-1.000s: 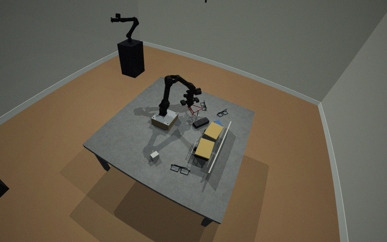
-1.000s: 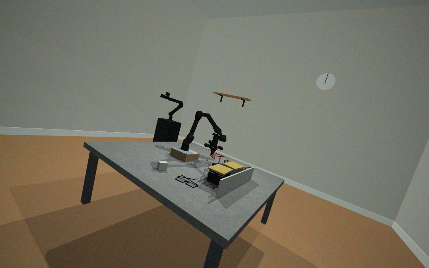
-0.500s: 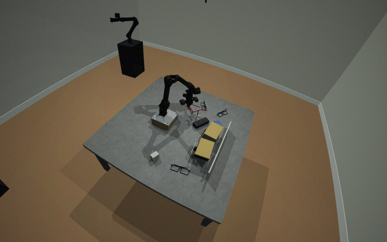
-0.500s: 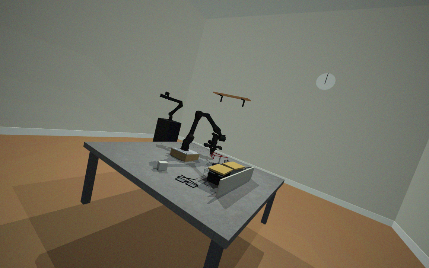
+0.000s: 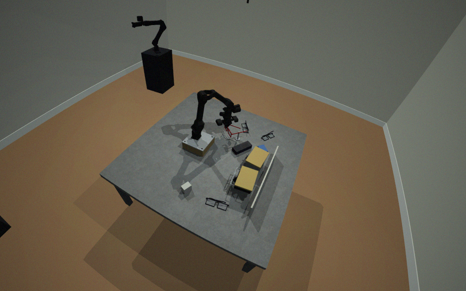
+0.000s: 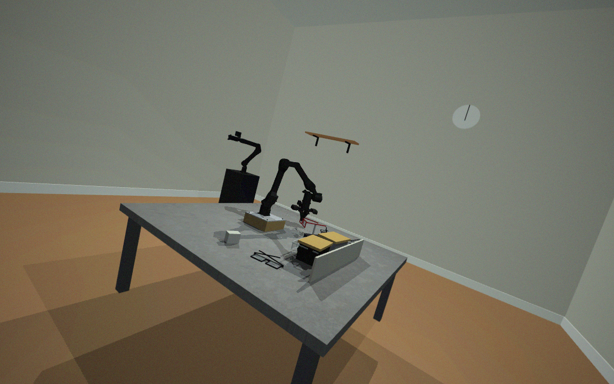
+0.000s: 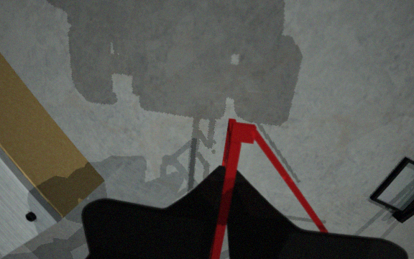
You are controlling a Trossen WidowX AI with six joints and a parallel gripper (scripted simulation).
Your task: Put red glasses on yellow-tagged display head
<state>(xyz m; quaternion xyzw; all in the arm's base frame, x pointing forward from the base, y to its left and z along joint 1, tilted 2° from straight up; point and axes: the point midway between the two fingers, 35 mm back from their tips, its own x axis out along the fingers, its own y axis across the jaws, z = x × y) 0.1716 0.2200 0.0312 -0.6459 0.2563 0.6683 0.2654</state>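
The peg stand lies 12 cm ahead of my gripper tip, 2 cm to the right of it and 4 cm below it. The rest, counted from my gripper tip: white panel (45 cm ahead, 34 cm to the right); then dark case (20 cm ahead, 11 cm to the right, 4 cm below); then blue tag (36 cm ahead, 2 cm to the right, 6 cm below).
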